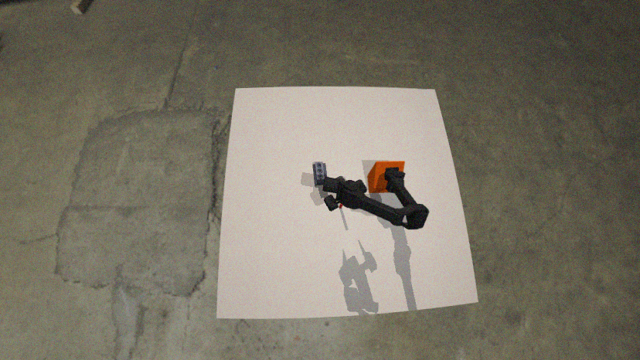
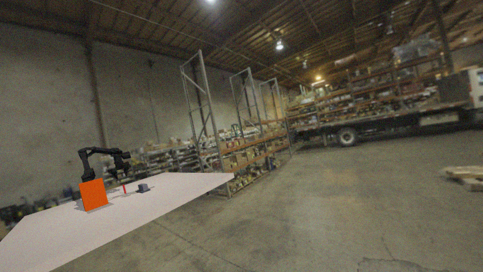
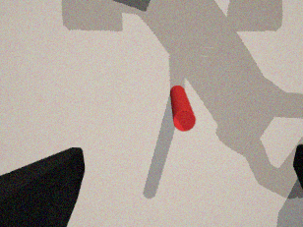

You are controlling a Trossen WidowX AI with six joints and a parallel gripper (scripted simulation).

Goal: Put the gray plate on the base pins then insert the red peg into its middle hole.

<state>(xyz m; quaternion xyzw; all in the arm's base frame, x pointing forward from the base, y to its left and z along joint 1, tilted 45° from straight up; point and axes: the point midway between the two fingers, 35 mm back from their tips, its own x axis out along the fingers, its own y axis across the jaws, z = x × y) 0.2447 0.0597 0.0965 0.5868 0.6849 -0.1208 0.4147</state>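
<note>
My gripper tip is now 10 cm above the red peg. From my gripper tip the other things lie so: gray plate: 18 cm to the right, 9 cm below, 9 cm ahead.
</note>
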